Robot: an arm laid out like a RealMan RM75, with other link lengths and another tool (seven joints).
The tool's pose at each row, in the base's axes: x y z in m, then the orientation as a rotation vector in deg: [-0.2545 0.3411 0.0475 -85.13 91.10 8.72]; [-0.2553 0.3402 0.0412 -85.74 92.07 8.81]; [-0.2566 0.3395 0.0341 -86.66 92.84 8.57]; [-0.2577 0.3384 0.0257 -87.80 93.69 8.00]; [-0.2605 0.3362 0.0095 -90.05 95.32 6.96]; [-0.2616 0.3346 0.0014 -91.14 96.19 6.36]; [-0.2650 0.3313 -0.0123 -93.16 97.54 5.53]
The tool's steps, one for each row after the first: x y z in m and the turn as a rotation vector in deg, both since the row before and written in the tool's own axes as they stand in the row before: [0.0048 0.0034 0.0026 -0.71 0.86 0.24]; [0.0050 0.0042 0.0030 -0.68 0.99 -0.14]; [0.0062 0.0046 0.0038 -0.66 1.28 -0.33]; [0.0116 0.0093 0.0073 -1.35 2.44 -0.63]; [0.0060 0.0043 0.0039 -0.63 1.28 -0.29]; [0.0103 0.0084 0.0057 -1.25 2.06 -0.57]
